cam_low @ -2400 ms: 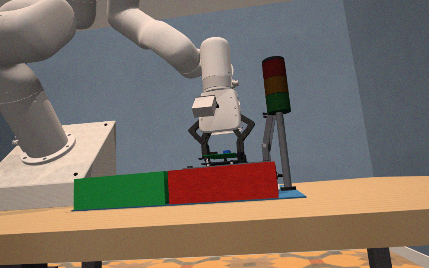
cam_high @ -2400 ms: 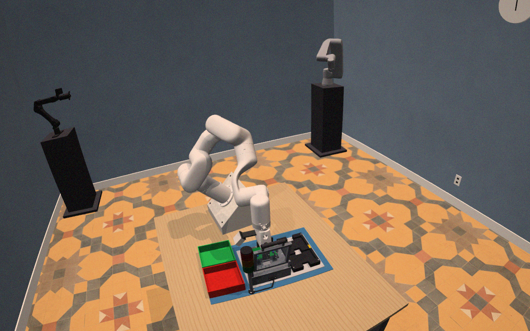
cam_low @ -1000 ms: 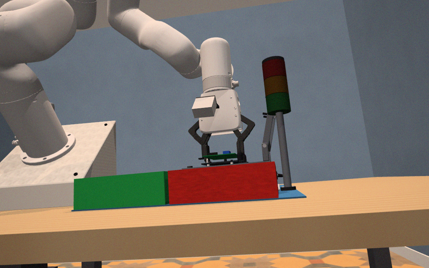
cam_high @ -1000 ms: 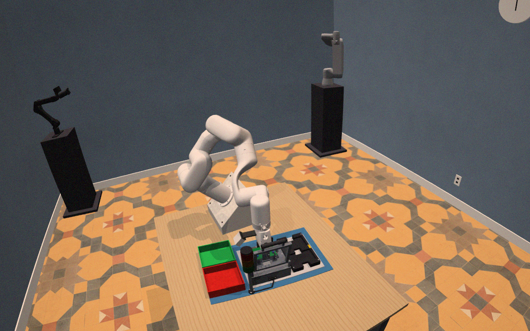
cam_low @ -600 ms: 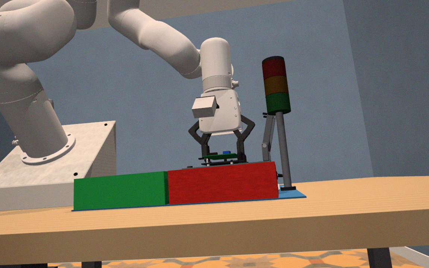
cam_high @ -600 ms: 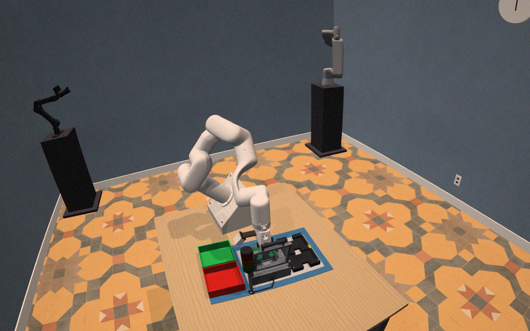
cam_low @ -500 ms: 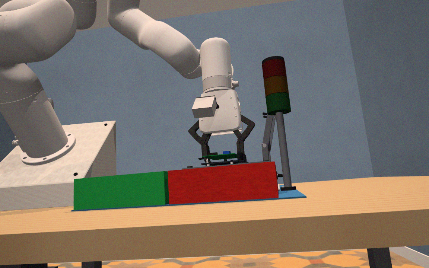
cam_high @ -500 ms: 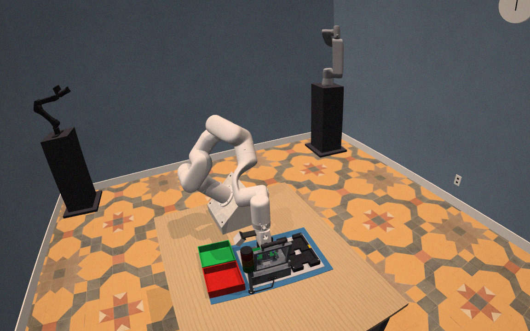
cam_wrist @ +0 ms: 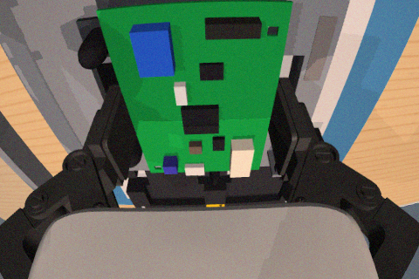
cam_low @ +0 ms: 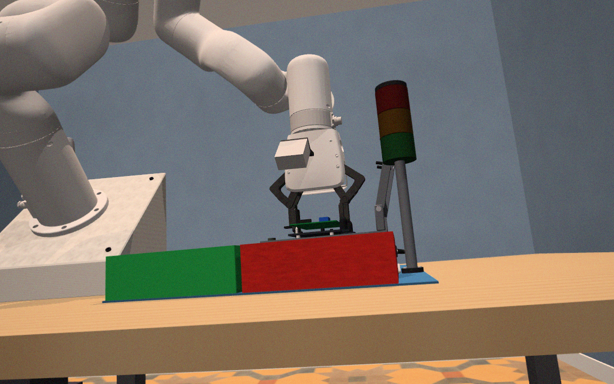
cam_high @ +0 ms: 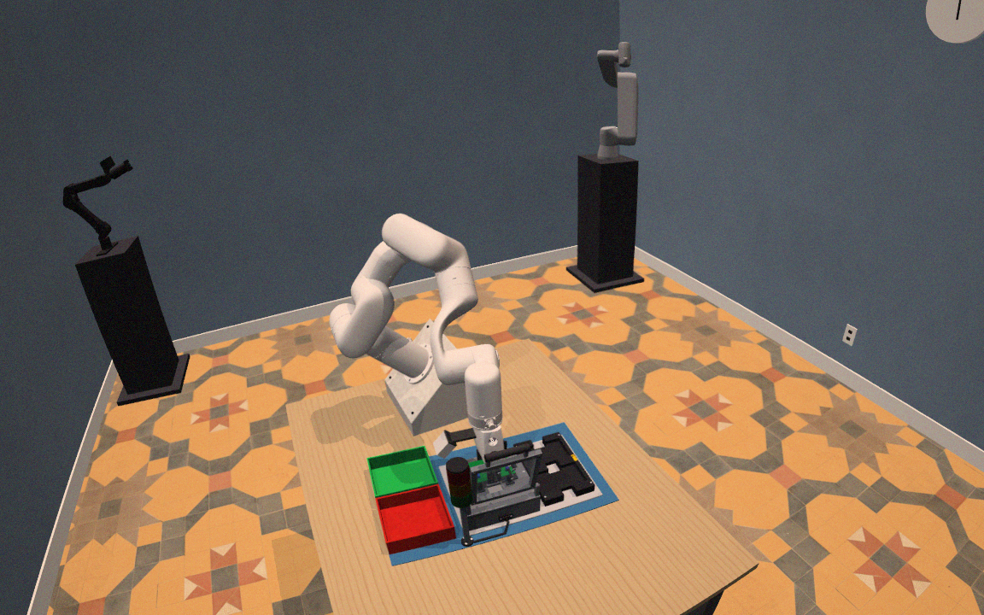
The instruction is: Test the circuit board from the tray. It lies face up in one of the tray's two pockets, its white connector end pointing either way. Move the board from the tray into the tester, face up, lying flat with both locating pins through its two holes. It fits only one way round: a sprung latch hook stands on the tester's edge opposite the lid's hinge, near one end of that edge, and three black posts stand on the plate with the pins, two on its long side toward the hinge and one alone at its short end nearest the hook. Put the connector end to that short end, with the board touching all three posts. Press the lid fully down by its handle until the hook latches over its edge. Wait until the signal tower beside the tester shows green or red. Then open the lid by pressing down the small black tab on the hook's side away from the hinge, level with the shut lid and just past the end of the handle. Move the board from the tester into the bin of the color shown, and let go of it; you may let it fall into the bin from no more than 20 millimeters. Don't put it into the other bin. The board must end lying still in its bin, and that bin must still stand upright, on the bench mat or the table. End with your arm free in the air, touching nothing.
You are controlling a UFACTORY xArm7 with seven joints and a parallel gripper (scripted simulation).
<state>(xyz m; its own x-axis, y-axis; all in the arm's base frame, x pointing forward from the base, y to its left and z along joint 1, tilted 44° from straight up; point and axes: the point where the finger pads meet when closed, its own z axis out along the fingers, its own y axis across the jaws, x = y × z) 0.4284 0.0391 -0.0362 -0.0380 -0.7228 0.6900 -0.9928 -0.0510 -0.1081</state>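
Right now my hand is right at the green circuit board. Round my hand: tester plate: 10 mm ahead, 10 mm to the left, 20 mm below; tester lid: 130 mm ahead, 100 mm above; black latch tab: 60 mm behind, 60 mm to the left.
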